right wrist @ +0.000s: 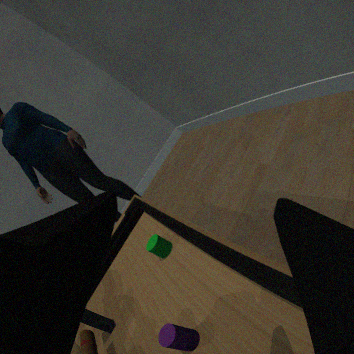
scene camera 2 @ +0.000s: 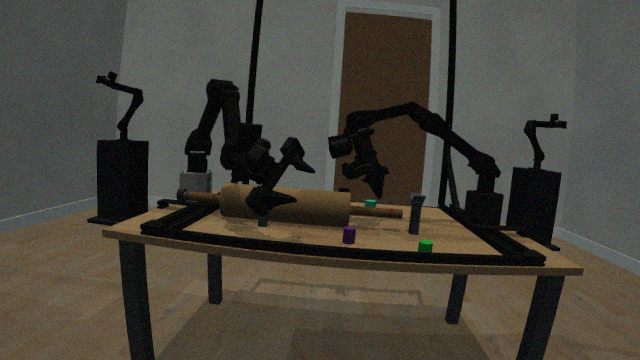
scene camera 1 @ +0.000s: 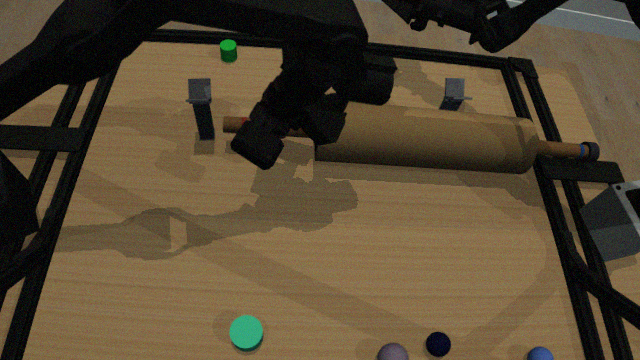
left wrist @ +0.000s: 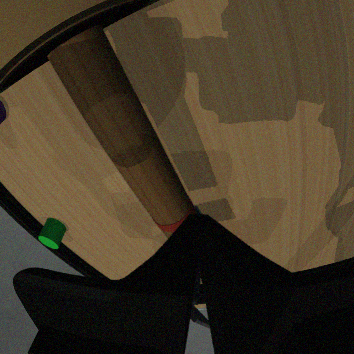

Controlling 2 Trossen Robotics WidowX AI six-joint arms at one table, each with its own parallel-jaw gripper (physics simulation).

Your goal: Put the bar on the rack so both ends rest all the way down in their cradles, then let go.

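Frame: origin at the left arm's base, x left, y back, z up, level; metres.
Seen in the pictures: left gripper, fingertip midpoint: (scene camera 2: 380, 198) (scene camera 1: 261, 126) (left wrist: 196, 223); right gripper, fingertip midpoint: (right wrist: 198, 205) (scene camera 2: 305, 185); left arm's base at its link origin: (scene camera 2: 485, 192); right arm's base at its link origin: (scene camera 2: 196, 171).
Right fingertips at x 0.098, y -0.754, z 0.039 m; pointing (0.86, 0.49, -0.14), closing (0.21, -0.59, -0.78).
Observation:
Pixels of each thing's top centre, then the offset from my right fingertips to it.
- left post at its top centre: (scene camera 1: 199, 98) (scene camera 2: 416, 201) dz -0.059, dx -0.079, dy +0.395 m
- right post at its top centre: (scene camera 1: 459, 87) dz -0.036, dx -0.259, dy -0.008 m
- green cylinder at its top centre: (left wrist: 47, 242) (right wrist: 151, 241) (scene camera 1: 228, 44) (scene camera 2: 426, 242) dz -0.121, dx +0.093, dy +0.279 m
- purple cylinder at its top centre: (right wrist: 166, 334) (scene camera 2: 349, 228) dz -0.117, dx -0.058, dy +0.156 m
- teal disc at its top centre: (scene camera 1: 246, 331) (scene camera 2: 370, 200) dz -0.123, dx -0.433, dy +0.481 m
The bar is a big wooden rolling pin (scene camera 1: 425, 138) (scene camera 2: 308, 206). It lies on the table in front of the two grey-topped rack posts, the left post (scene camera 1: 200, 105) (scene camera 2: 416, 214) and the right post (scene camera 1: 453, 93), and is in neither cradle. Its red-banded handle (scene camera 1: 232, 123) (left wrist: 140, 158) points toward the left post. Its blue-banded handle (scene camera 1: 563, 148) lies over the black frame rail. My left gripper (scene camera 1: 291, 131) (scene camera 2: 377, 188) (left wrist: 196, 223) is shut and empty, just above the red-banded handle. My right gripper (scene camera 2: 286, 181) (right wrist: 198, 205) is open and empty, raised above the table.
A black frame (scene camera 1: 514, 67) borders the table. A green cylinder (scene camera 1: 228, 50) (scene camera 2: 425, 246) (right wrist: 159, 246), a purple cylinder (scene camera 2: 348, 234) (right wrist: 178, 337), a teal disc (scene camera 1: 245, 331) and three balls, one at the front (scene camera 1: 437, 343), stand about. A grey box (scene camera 1: 613, 223) sits outside the frame.

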